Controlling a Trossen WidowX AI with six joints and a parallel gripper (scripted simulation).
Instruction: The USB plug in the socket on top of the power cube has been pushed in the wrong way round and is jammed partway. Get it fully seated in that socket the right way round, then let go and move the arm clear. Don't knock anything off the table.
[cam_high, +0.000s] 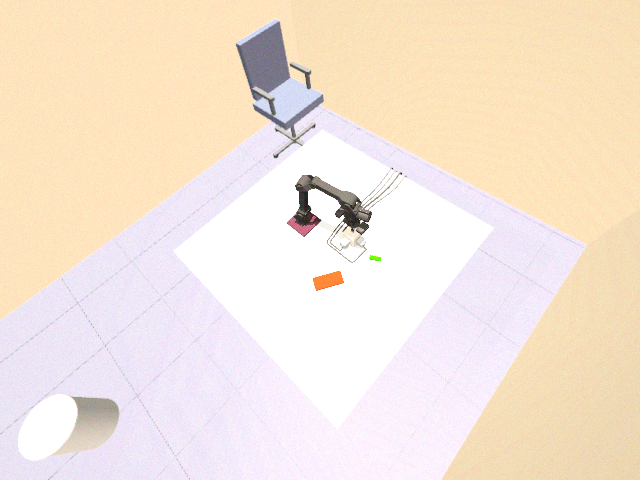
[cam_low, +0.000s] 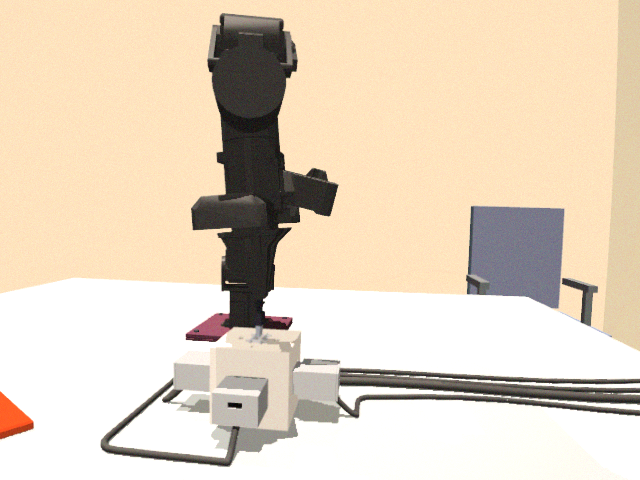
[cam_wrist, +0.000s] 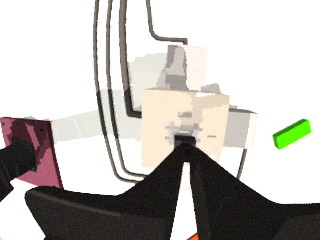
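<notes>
Now: gripper tip 2 cm above the USB plug. From my gripper tip the other things lie so: orange flat block 27 cm to the right, 11 cm below, 11 cm ahead; then USB socket 5 cm below; then green piece 18 cm ahead, 11 cm below, 1 cm to the left.
</notes>
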